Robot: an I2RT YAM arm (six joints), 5 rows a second.
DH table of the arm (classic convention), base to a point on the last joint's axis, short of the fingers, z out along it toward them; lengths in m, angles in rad. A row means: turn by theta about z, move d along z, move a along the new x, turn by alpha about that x. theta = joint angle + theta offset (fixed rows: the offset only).
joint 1: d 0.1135  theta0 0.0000  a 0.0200  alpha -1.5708
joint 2: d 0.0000  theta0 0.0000  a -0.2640  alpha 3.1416
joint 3: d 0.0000  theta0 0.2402  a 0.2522  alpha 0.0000
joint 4: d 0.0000  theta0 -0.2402  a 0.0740  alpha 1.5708
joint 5: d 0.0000  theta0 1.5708  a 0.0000  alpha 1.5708
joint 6: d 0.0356  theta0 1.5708  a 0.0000  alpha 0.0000
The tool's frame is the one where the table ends.
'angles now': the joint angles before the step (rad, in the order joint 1, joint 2, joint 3, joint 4, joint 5, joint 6). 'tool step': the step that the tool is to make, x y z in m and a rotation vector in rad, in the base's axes. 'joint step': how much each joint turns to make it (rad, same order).
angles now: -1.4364, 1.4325, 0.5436, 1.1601, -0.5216, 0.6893
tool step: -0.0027, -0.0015, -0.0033, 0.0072, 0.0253, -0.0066
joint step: -0.0112, 0.0050, -0.0003, -0.0180, -0.0106, -0.0257
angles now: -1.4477, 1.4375, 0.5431, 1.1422, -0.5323, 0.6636
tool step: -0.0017, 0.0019, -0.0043, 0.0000, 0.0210, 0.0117
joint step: -0.0077, 0.0009, -0.0142, 0.0032, -0.0238, -0.0182
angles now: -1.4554, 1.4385, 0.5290, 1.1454, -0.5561, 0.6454
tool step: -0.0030, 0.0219, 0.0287, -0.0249, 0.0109, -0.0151
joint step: -0.0005, -0.1820, -0.0020, -0.1669, 0.0109, -0.0197
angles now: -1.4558, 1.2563, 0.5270, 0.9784, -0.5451, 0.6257
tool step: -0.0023, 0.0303, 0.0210, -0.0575, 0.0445, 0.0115
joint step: 0.0023, -0.1899, -0.0226, -0.1444, -0.0220, -0.0551
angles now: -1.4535, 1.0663, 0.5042, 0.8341, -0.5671, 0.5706
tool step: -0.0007, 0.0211, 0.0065, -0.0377, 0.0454, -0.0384
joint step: 0.0137, -0.1285, -0.0249, -0.1096, 0.0371, -0.0724
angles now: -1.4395, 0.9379, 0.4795, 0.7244, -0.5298, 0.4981
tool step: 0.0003, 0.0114, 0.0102, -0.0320, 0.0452, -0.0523
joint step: 0.0175, -0.0787, 0.0178, -0.1072, 0.0548, -0.0748
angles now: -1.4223, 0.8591, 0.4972, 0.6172, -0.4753, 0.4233
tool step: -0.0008, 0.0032, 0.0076, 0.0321, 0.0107, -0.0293
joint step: 0.0033, -0.0314, 0.0367, -0.1080, 0.0304, -0.0148
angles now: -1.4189, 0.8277, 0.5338, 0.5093, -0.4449, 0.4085
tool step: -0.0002, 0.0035, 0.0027, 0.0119, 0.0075, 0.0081
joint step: 0.0003, -0.0207, 0.0111, -0.0465, -0.0088, -0.0043
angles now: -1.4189, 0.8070, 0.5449, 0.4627, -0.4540, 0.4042
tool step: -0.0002, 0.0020, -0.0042, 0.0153, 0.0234, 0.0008
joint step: -0.0003, -0.0133, -0.0084, -0.0335, -0.0049, -0.0226
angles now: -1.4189, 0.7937, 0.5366, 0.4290, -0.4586, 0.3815
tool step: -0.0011, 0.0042, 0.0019, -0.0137, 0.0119, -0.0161
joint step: -0.0001, -0.0241, -0.0004, -0.0200, 0.0133, -0.0182
